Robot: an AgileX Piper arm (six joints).
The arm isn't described. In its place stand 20 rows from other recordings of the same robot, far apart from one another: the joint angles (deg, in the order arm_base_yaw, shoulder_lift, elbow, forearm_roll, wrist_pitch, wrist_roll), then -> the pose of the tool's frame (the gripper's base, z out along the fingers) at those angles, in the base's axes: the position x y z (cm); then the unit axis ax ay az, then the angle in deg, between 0 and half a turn.
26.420, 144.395, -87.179, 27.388, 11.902, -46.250 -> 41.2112 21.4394 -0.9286 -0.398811 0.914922 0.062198 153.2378
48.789, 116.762, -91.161, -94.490, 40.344, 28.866 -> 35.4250 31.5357 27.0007 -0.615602 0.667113 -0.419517 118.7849
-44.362, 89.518, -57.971, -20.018, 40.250, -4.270 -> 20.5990 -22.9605 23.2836 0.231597 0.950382 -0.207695 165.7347
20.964, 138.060, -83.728, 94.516, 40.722, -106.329 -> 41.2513 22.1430 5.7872 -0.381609 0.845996 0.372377 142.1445
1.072, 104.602, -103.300, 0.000, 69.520, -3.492 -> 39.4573 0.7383 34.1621 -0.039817 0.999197 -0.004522 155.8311
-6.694, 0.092, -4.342, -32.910, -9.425, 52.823 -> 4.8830 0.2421 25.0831 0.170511 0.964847 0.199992 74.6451
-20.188, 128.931, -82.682, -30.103, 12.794, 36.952 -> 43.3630 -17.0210 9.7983 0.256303 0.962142 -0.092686 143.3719
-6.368, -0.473, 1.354, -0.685, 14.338, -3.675 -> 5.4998 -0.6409 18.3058 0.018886 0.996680 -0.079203 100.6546
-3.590, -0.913, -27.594, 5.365, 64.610, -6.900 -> -0.7814 0.8192 26.7141 -0.032686 0.999464 0.001836 120.8864
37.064, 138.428, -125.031, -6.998, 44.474, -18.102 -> 43.8103 32.1168 19.4530 -0.488745 0.872425 -0.001388 142.3875
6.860, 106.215, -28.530, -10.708, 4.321, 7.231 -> 23.0602 2.6459 6.1899 -0.089028 0.996023 -0.003587 166.9169
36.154, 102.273, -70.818, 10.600, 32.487, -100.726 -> 30.1003 23.1065 22.1488 -0.901031 0.424861 -0.087386 149.6207
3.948, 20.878, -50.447, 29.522, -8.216, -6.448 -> 1.2078 -0.5590 48.0506 0.217035 0.874709 0.433336 54.1104
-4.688, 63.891, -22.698, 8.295, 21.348, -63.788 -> 17.4578 -0.9521 18.6731 -0.436900 0.890855 -0.124481 150.4247
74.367, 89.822, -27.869, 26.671, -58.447, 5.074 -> 10.8151 25.7323 20.5183 -0.244231 0.834496 0.493932 110.7131
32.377, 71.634, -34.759, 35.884, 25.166, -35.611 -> 17.8374 13.9956 21.9306 -0.332059 0.920727 0.204937 148.0143
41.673, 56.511, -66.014, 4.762, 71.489, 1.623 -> 11.7098 11.3822 38.7871 -0.337251 0.929717 0.147948 151.2201
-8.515, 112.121, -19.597, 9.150, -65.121, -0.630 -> 25.3189 -5.1181 8.5772 0.149518 0.983445 -0.102374 113.3476
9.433, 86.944, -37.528, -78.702, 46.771, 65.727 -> 26.0641 -2.2608 19.4358 -0.023257 0.923909 -0.381904 148.3591
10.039, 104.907, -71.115, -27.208, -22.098, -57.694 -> 41.9557 9.0169 27.0514 -0.710096 0.578347 -0.401594 112.0142
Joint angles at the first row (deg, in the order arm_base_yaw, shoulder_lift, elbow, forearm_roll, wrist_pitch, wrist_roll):
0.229 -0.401 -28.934 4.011 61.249 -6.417
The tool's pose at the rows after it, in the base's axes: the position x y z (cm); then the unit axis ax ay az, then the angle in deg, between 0 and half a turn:
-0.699 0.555 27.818 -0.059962 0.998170 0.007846 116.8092
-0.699 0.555 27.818 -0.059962 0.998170 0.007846 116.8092
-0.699 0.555 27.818 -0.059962 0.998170 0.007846 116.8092
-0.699 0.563 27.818 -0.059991 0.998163 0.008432 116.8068
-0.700 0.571 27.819 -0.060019 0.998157 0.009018 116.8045
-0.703 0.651 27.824 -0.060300 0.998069 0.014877 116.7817
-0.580 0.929 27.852 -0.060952 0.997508 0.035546 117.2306
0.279 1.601 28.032 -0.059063 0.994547 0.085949 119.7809
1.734 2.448 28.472 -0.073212 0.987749 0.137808 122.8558
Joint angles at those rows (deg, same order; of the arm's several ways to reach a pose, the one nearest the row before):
0.231 -0.401 -28.935 4.009 61.249 -6.416
0.231 -0.401 -28.935 4.009 61.249 -6.416
0.231 -0.401 -28.935 4.009 61.249 -6.416
0.230 -0.401 -28.934 4.067 61.248 -6.416
0.230 -0.401 -28.935 4.124 61.250 -6.416
0.227 -0.400 -28.935 4.701 61.248 -6.419
0.229 0.114 -28.933 6.704 61.248 -6.417
0.227 3.322 -28.934 11.633 60.677 -6.419
0.226 8.593 -29.163 18.223 59.074 -9.228

